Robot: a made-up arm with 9 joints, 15 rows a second.
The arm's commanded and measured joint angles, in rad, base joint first. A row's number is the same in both.
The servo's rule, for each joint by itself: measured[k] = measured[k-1] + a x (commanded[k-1-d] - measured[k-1]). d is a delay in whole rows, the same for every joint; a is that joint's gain. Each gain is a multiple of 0.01, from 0.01 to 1. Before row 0 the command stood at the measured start. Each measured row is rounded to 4 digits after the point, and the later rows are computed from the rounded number. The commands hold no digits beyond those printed.
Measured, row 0:
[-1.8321, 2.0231, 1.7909, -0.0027, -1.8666, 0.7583, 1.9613, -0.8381, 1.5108]
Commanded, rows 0 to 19:
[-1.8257, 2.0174, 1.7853, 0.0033, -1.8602, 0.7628, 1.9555, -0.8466, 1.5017]
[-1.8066, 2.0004, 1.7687, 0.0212, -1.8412, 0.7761, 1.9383, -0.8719, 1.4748]
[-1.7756, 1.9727, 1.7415, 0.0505, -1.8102, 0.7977, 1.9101, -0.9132, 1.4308]
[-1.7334, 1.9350, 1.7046, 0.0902, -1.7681, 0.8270, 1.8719, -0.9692, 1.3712]
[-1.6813, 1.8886, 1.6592, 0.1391, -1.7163, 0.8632, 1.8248, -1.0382, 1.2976]
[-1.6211, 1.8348, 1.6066, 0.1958, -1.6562, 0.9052, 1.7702, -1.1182, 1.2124]
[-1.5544, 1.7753, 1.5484, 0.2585, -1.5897, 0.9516, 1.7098, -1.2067, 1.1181]
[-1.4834, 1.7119, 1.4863, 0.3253, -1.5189, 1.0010, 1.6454, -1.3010, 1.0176]
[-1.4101, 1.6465, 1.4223, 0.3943, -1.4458, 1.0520, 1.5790, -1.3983, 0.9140]
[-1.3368, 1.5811, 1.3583, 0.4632, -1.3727, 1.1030, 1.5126, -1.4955, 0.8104]
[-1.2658, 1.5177, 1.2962, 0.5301, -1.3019, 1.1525, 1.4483, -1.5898, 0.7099]
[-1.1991, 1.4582, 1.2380, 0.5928, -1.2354, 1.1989, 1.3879, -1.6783, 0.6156]
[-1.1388, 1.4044, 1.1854, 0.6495, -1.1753, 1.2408, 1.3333, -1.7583, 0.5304]
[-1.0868, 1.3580, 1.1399, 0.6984, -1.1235, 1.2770, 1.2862, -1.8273, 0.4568]
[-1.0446, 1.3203, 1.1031, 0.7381, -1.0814, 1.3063, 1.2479, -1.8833, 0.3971]
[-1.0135, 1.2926, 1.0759, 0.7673, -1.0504, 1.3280, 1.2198, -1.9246, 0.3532]
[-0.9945, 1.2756, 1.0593, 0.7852, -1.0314, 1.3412, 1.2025, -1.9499, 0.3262]
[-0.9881, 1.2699, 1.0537, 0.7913, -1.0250, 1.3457, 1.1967, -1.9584, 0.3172]
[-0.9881, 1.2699, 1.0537, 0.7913, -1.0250, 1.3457, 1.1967, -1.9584, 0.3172]
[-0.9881, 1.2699, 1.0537, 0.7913, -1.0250, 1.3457, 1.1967, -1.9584, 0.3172]
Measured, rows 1 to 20:
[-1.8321, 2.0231, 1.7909, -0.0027, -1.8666, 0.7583, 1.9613, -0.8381, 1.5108]
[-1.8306, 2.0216, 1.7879, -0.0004, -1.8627, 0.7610, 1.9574, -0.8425, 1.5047]
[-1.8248, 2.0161, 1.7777, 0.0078, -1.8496, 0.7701, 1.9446, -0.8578, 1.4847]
[-1.8130, 2.0048, 1.7585, 0.0240, -1.8256, 0.7867, 1.9215, -0.8866, 1.4486]
[-1.7939, 1.9867, 1.7299, 0.0492, -1.7905, 0.8109, 1.8883, -0.9296, 1.3967]
[-1.7669, 1.9612, 1.6924, 0.0834, -1.7452, 0.8423, 1.8458, -0.9861, 1.3303]
[-1.7319, 1.9283, 1.6469, 0.1261, -1.6909, 0.8800, 1.7951, -1.0548, 1.2513]
[-1.6893, 1.8885, 1.5947, 0.1764, -1.6292, 0.9230, 1.7379, -1.1338, 1.1621]
[-1.6399, 1.8426, 1.5372, 0.2330, -1.5619, 0.9698, 1.6759, -1.2207, 1.0653]
[-1.5847, 1.7916, 1.4763, 0.2943, -1.4911, 1.0191, 1.6110, -1.3131, 0.9639]
[-1.5252, 1.7369, 1.4138, 0.3585, -1.4189, 1.0694, 1.5451, -1.4079, 0.8611]
[-1.4629, 1.6799, 1.3515, 0.4237, -1.3475, 1.1193, 1.4802, -1.5025, 0.7598]
[-1.3996, 1.6223, 1.2913, 0.4880, -1.2791, 1.1671, 1.4184, -1.5939, 0.6632]
[-1.3370, 1.5656, 1.2352, 0.5494, -1.2158, 1.2113, 1.3614, -1.6794, 0.5742]
[-1.2770, 1.5116, 1.1847, 0.6060, -1.1595, 1.2507, 1.3110, -1.7563, 0.4955]
[-1.2212, 1.4619, 1.1415, 0.6562, -1.1119, 1.2841, 1.2687, -1.8223, 0.4296]
[-1.1714, 1.4179, 1.1067, 0.6984, -1.0744, 1.3104, 1.2359, -1.8755, 0.3784]
[-1.1289, 1.3809, 1.0816, 0.7314, -1.0482, 1.3289, 1.2135, -1.9142, 0.3434]
[-1.0951, 1.3520, 1.0668, 0.7542, -1.0340, 1.3390, 1.2022, -1.9372, 0.3258]
[-1.0694, 1.3307, 1.0599, 0.7683, -1.0285, 1.3430, 1.1985, -1.9482, 0.3200]
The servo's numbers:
d 1
a 0.24 0.26 0.53 0.38 0.61 0.60 0.67 0.52 0.67

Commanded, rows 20 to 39:
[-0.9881, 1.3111, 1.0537, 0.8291, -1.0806, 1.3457, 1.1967, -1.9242, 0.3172]
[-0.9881, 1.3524, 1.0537, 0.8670, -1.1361, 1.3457, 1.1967, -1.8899, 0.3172]
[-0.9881, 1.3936, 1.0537, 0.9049, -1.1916, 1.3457, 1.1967, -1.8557, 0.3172]
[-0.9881, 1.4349, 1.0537, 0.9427, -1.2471, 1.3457, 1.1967, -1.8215, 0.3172]
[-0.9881, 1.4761, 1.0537, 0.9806, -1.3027, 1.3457, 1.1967, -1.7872, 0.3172]
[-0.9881, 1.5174, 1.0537, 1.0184, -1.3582, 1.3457, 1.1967, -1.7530, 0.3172]
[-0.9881, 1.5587, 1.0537, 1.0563, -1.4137, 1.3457, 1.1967, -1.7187, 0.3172]
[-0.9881, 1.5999, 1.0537, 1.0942, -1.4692, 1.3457, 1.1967, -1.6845, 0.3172]
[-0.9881, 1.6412, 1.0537, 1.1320, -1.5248, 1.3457, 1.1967, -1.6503, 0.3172]
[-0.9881, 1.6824, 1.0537, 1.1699, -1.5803, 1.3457, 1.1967, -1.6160, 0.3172]
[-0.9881, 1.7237, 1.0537, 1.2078, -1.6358, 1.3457, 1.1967, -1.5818, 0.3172]
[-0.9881, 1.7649, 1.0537, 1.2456, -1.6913, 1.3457, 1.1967, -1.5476, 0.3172]
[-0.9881, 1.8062, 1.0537, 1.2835, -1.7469, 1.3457, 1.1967, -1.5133, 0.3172]
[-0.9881, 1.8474, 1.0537, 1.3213, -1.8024, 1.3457, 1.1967, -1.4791, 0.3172]
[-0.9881, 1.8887, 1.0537, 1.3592, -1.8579, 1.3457, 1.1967, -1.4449, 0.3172]
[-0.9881, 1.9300, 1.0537, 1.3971, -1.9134, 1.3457, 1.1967, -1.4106, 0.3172]
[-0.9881, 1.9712, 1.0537, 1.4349, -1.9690, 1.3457, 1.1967, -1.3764, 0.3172]
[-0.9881, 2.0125, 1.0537, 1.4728, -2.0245, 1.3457, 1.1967, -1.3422, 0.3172]
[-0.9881, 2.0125, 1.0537, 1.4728, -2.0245, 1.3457, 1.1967, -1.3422, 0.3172]
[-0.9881, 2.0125, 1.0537, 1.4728, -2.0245, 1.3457, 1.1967, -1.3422, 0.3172]
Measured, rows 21 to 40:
[-1.0499, 1.3149, 1.0566, 0.7770, -1.0264, 1.3446, 1.1973, -1.9535, 0.3181]
[-1.0351, 1.3139, 1.0551, 0.7968, -1.0595, 1.3453, 1.1969, -1.9383, 0.3175]
[-1.0238, 1.3239, 1.0544, 0.8235, -1.1062, 1.3455, 1.1968, -1.9131, 0.3173]
[-1.0152, 1.3420, 1.0540, 0.8544, -1.1583, 1.3456, 1.1967, -1.8833, 0.3172]
[-1.0087, 1.3662, 1.0538, 0.8880, -1.2125, 1.3457, 1.1967, -1.8512, 0.3172]
[-1.0038, 1.3948, 1.0537, 0.9232, -1.2675, 1.3457, 1.1967, -1.8179, 0.3172]
[-1.0000, 1.4267, 1.0537, 0.9594, -1.3228, 1.3457, 1.1967, -1.7842, 0.3172]
[-0.9971, 1.4610, 1.0537, 0.9962, -1.3782, 1.3457, 1.1967, -1.7501, 0.3172]
[-0.9949, 1.4971, 1.0537, 1.0334, -1.4337, 1.3457, 1.1967, -1.7160, 0.3172]
[-0.9933, 1.5346, 1.0537, 1.0709, -1.4893, 1.3457, 1.1967, -1.6818, 0.3172]
[-0.9921, 1.5730, 1.0537, 1.1085, -1.5448, 1.3457, 1.1967, -1.6476, 0.3172]
[-0.9911, 1.6122, 1.0537, 1.1462, -1.6003, 1.3457, 1.1967, -1.6134, 0.3172]
[-0.9904, 1.6519, 1.0537, 1.1840, -1.6558, 1.3457, 1.1967, -1.5792, 0.3172]
[-0.9898, 1.6920, 1.0537, 1.2218, -1.7114, 1.3457, 1.1967, -1.5449, 0.3172]
[-0.9894, 1.7324, 1.0537, 1.2596, -1.7669, 1.3457, 1.1967, -1.5107, 0.3172]
[-0.9891, 1.7730, 1.0537, 1.2974, -1.8224, 1.3457, 1.1967, -1.4765, 0.3172]
[-0.9889, 1.8138, 1.0537, 1.3353, -1.8779, 1.3457, 1.1967, -1.4422, 0.3172]
[-0.9887, 1.8547, 1.0537, 1.3731, -1.9335, 1.3457, 1.1967, -1.4080, 0.3172]
[-0.9886, 1.8957, 1.0537, 1.4110, -1.9890, 1.3457, 1.1967, -1.3738, 0.3172]
[-0.9885, 1.9261, 1.0537, 1.4345, -2.0107, 1.3457, 1.1967, -1.3574, 0.3172]

